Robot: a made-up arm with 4 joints. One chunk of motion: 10 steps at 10 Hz.
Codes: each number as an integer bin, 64 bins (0 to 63) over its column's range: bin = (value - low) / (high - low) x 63, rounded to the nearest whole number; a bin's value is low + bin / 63 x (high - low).
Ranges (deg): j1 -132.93..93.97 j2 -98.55..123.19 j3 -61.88..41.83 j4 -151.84..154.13
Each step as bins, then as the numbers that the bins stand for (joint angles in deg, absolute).
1 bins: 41 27 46 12
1 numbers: 14.74 -3.52 13.84 -93.56
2 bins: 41 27 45 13
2 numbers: 14.74 -3.52 12.20 -88.70
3 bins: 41 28 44 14
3 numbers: 14.74 0.00 10.55 -83.85
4 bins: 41 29 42 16
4 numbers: 14.74 3.52 7.26 -74.13
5 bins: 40 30 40 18
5 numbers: 11.13 7.04 3.97 -64.42
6 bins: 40 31 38 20
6 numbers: 11.13 10.56 0.68 -54.71
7 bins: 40 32 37 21
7 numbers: 11.13 14.08 -0.97 -49.85
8 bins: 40 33 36 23
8 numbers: 11.13 17.60 -2.62 -40.14
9 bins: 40 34 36 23
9 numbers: 11.13 21.12 -2.62 -40.14
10 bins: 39 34 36 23
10 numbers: 7.53 21.12 -2.62 -40.14
